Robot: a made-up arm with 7 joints.
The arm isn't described. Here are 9 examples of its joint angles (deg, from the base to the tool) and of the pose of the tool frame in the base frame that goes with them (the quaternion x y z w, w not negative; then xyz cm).
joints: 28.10 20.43 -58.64 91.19 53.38 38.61 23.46
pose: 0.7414 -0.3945 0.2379 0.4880 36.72 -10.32 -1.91
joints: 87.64 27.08 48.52 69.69 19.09 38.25 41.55
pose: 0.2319 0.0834 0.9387 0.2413 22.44 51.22 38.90
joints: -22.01 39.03 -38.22 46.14 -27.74 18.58 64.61
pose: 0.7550 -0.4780 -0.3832 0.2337 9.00 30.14 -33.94
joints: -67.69 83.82 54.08 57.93 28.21 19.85 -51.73
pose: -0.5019 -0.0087 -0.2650 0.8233 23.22 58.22 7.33
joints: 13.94 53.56 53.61 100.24 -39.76 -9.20 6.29
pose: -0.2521 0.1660 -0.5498 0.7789 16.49 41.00 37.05
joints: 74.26 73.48 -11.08 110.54 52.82 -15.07 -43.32
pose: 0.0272 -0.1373 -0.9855 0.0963 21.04 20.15 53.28
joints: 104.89 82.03 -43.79 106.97 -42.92 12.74 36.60
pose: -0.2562 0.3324 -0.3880 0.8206 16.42 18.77 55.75
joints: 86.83 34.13 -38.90 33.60 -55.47 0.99 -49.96
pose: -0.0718 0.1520 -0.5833 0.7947 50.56 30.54 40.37
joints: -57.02 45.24 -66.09 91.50 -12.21 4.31 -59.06
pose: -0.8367 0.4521 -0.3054 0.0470 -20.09 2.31 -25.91
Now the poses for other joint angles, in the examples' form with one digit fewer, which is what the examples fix.
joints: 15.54 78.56 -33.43 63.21 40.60 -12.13 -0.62
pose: -0.746 0.212 -0.554 0.305 38.4 46.4 0.2
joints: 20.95 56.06 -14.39 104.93 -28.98 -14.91 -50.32
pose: -0.062 0.200 -0.866 0.454 42.0 17.2 21.2
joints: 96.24 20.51 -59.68 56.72 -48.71 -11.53 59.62
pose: -0.307 0.783 -0.261 0.475 42.7 2.0 45.9
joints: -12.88 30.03 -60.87 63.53 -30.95 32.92 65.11
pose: 0.659 -0.634 -0.321 0.246 13.8 7.4 -32.9
